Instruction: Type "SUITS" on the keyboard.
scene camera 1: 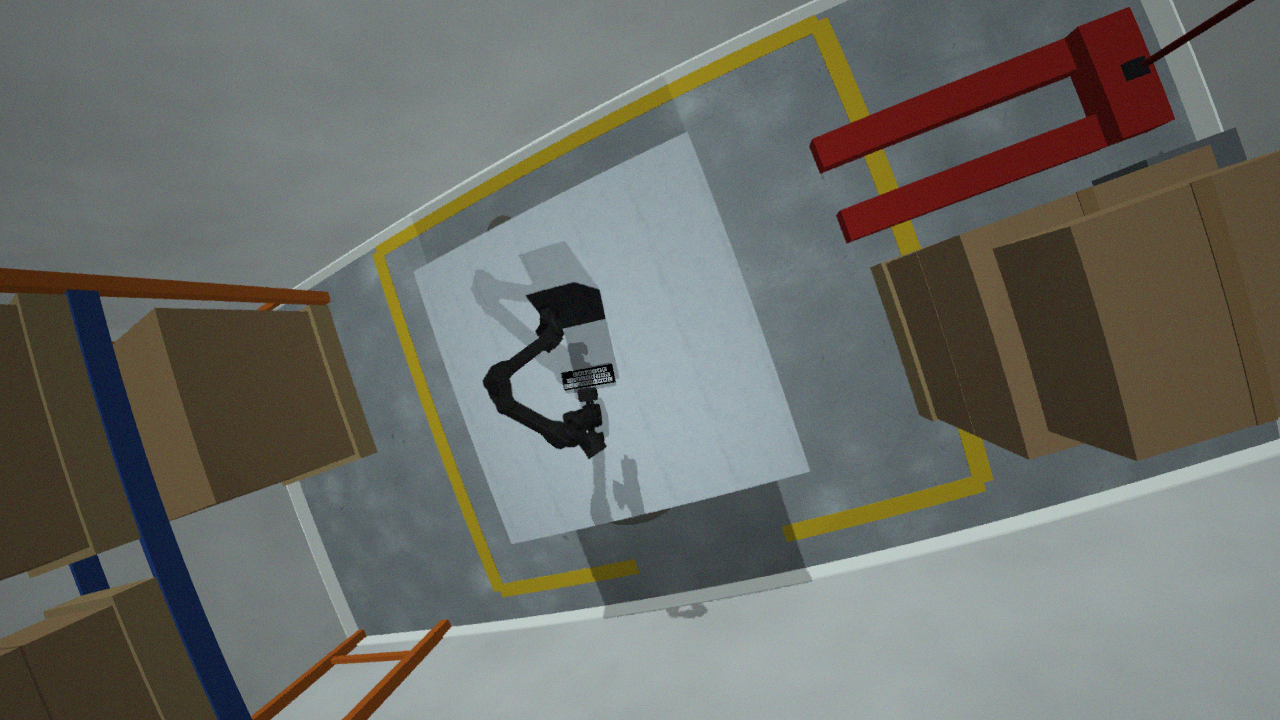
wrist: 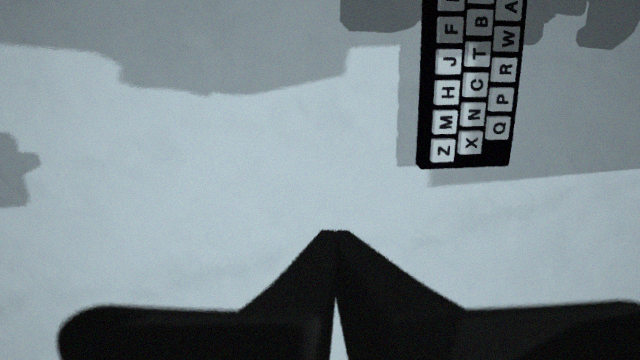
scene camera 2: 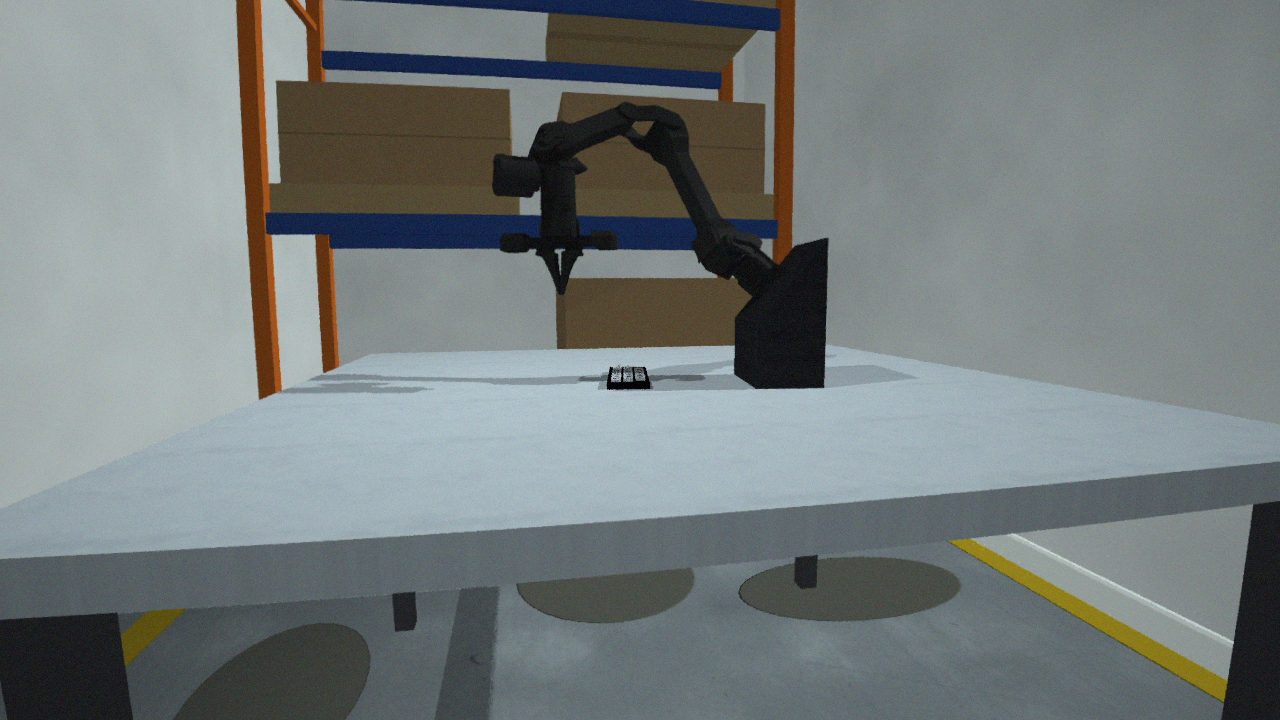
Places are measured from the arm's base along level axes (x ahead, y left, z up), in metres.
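Pixels of known places: gripper, fingertip midpoint: (scene camera 1: 599, 410) (wrist: 333, 243) (scene camera 2: 561, 294); arm's base at its link origin: (scene camera 1: 550, 310) (scene camera 2: 769, 282).
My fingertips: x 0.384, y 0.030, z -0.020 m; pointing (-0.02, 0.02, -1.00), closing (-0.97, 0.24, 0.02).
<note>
For each thing: its top centre in the pictures, then the offset to it from my fingertips. Level surfaces: height alone.
- small black keyboard at its top centre: (wrist: 481, 14) (scene camera 2: 627, 371) (scene camera 1: 586, 377) 0.123 m back, 0.059 m right, 0.139 m down
- T at its top centre: (wrist: 479, 54) 0.118 m back, 0.034 m right, 0.139 m down
- white table at its surface level: 0.155 m down
A small black keyboard (scene camera 1: 588, 377) (scene camera 2: 628, 377) (wrist: 446, 92) with white letter keys lies flat on the table. In the wrist view it stands at the upper right, cut off by the top edge. Keys Z, M, H, J, F, X, N, C, T (wrist: 478, 53), B, Q, P, R, W and A can be read; S, U and I do not show there. My gripper (scene camera 2: 561, 291) (wrist: 333, 243) is shut and empty, fingertips together. It points down, high above the table and off to the side of the keyboard. In scene camera 1 the fingertips are too small to make out.
The white table (scene camera 1: 716, 358) (scene camera 2: 626, 474) (wrist: 200, 175) bears the arm's black base (scene camera 1: 572, 305) (scene camera 2: 780, 326). Arm shadows fall over part of the keyboard. Away from the table are a shelf rack (scene camera 1: 134, 447) (scene camera 2: 257, 197) with cardboard boxes and a red pallet jack (scene camera 1: 1114, 76).
</note>
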